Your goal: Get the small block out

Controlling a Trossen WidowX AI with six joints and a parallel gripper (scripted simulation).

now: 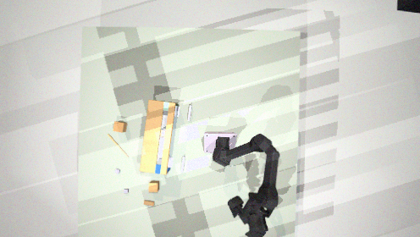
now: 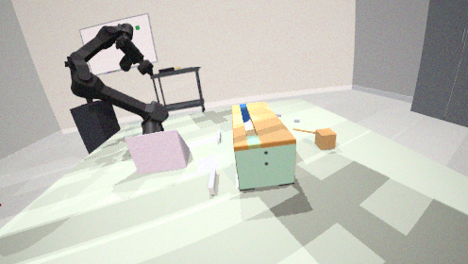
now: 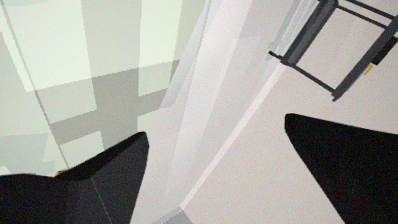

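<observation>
Right now my gripper tip is 420 mm short of the tan block, 360 mm to the left of it and 240 mm above it. The rest, counted from my gripper tip: box (400 mm ahead, 340 mm to the right, 270 mm below); then orange piece (490 mm ahead, 330 mm below, 70 mm to the left); then thin stick (700 mm ahead, 330 mm below, 250 mm to the right).
</observation>
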